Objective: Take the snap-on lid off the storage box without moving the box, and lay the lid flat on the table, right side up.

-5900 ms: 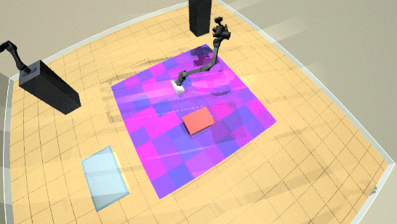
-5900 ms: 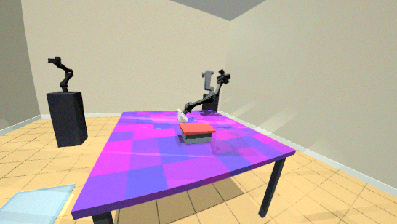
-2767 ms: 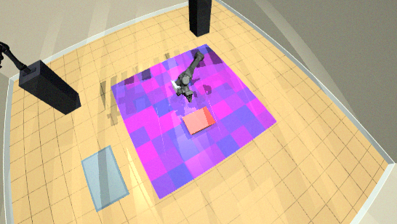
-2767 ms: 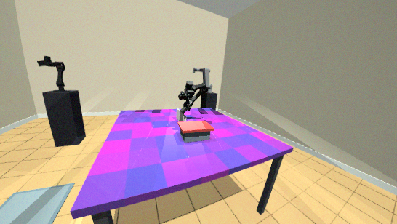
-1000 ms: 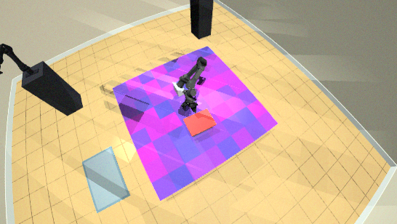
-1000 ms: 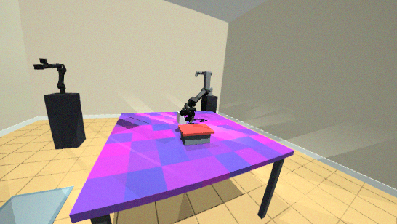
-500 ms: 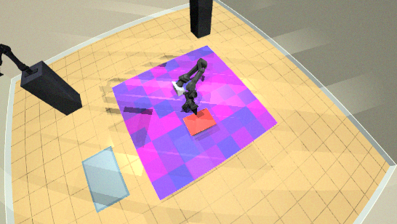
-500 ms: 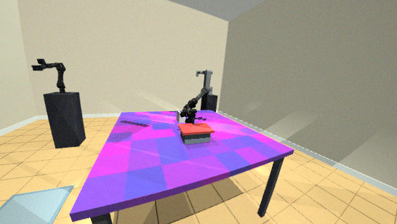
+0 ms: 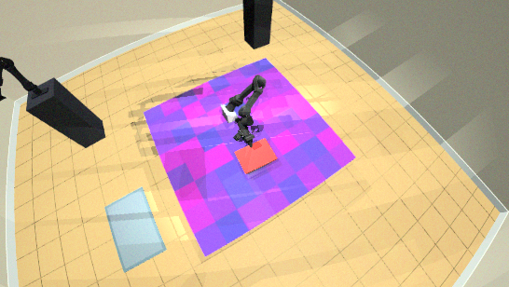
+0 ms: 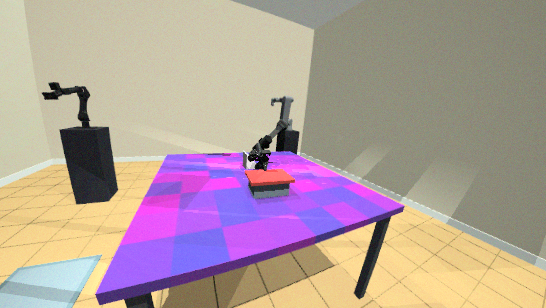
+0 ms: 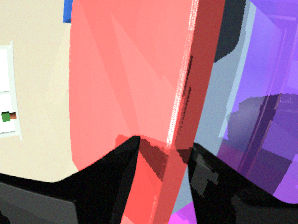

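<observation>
My gripper tip is now 70 mm short of the red lid, 10 mm to the left of it and 10 mm below it. From my gripper tip the other things lie so: grey storage box 70 mm ahead, 10 mm to the right, 40 mm below.
</observation>
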